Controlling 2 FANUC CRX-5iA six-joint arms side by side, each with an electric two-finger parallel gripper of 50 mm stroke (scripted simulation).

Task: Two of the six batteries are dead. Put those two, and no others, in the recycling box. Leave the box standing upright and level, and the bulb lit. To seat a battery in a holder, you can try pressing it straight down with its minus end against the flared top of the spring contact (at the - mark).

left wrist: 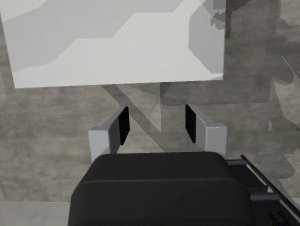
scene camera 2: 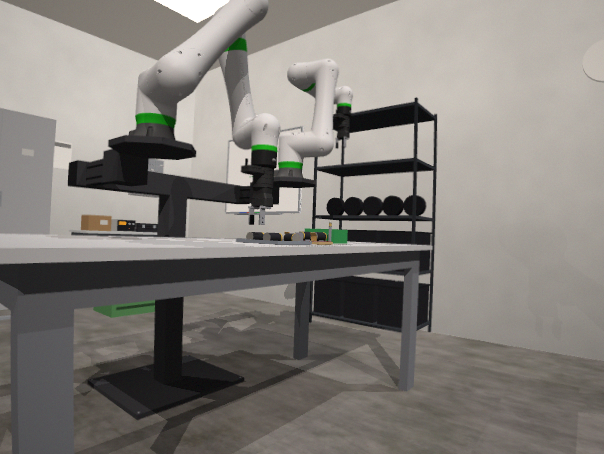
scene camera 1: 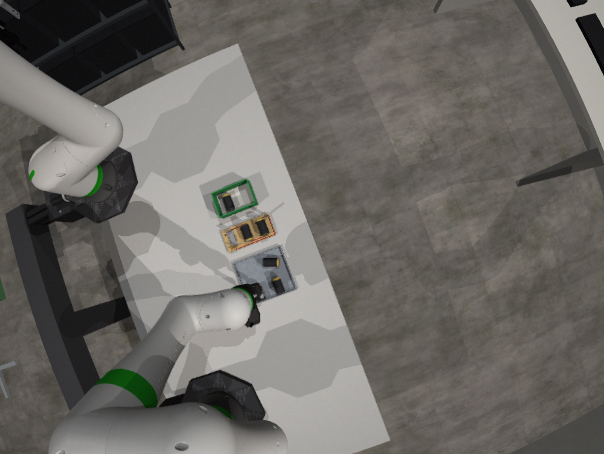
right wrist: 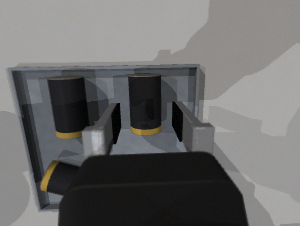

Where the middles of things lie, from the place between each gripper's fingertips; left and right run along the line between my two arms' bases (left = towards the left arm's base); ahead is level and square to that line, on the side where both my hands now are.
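Labels:
My right hand (scene camera 2: 256, 224) is 50 mm short of the grey tray (right wrist: 104, 85), 40 mm to the right of it and 80 mm above it. Going by its middle, the grey tray is nearer to my right hand than to my left hand.
The grey tray is 220 mm ahead of my left hand, 1020 mm to the right of it and 590 mm below it.

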